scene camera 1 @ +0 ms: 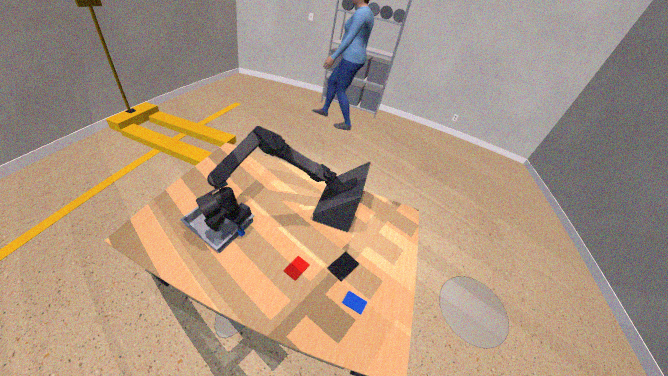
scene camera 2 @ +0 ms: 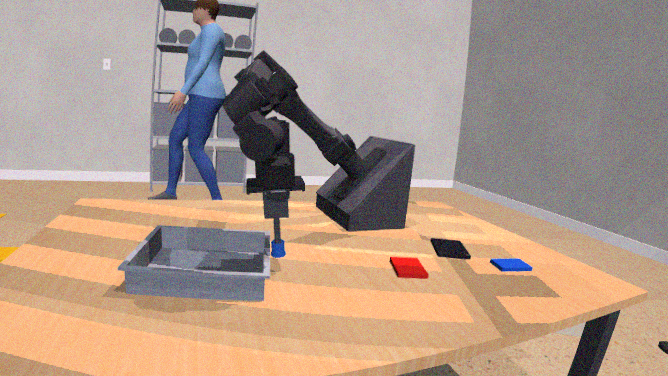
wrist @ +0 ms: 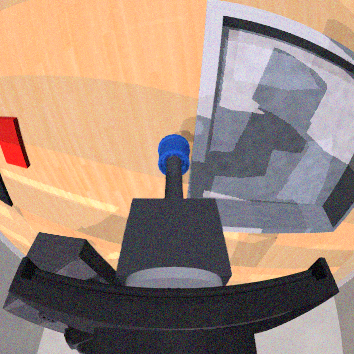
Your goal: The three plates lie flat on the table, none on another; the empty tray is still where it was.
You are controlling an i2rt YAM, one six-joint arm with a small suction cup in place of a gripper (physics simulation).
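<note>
A red plate lies flat on the table. A black plate lies flat beside it, apart from it. A blue plate lies flat on the table, apart from both; it does not show in the wrist view. The grey tray stands upright on the table with no plate in it. My suction cup is blue, holds nothing and hangs above the table close beside the tray's edge.
The arm's dark wedge-shaped base stands on the table behind the plates. A person is on the floor beyond the table, in front of a shelf rack. A yellow pallet jack stands beyond the table's left side.
</note>
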